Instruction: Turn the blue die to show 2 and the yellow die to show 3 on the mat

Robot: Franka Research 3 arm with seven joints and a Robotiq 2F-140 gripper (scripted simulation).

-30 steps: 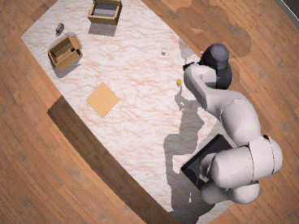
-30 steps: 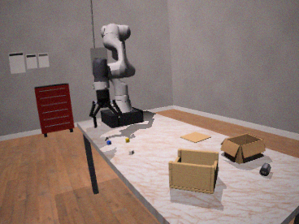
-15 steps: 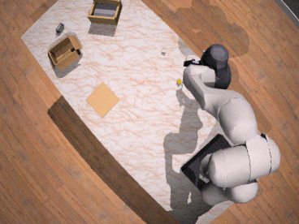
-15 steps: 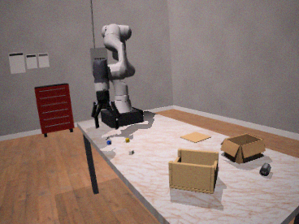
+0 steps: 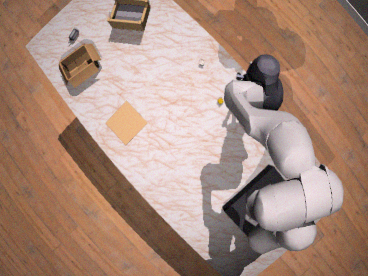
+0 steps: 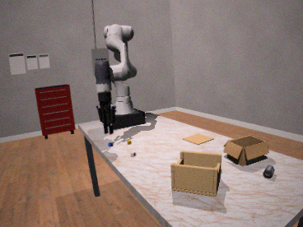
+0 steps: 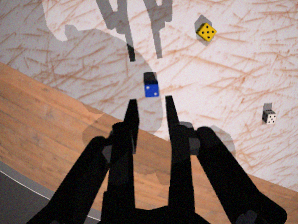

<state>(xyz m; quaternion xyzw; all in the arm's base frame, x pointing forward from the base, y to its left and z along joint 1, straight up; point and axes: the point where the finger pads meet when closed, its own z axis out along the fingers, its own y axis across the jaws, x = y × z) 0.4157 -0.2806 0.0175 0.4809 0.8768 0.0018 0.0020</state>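
Right now my hand is 100 mm above the blue die. The rest, counted from my hand: yellow die: 110 mm to the left, 100 mm below, 30 mm ahead; then white die: 210 mm ahead, 100 mm below, 50 mm to the left; then tan mat: 480 mm to the left, 240 mm ahead, 110 mm below.
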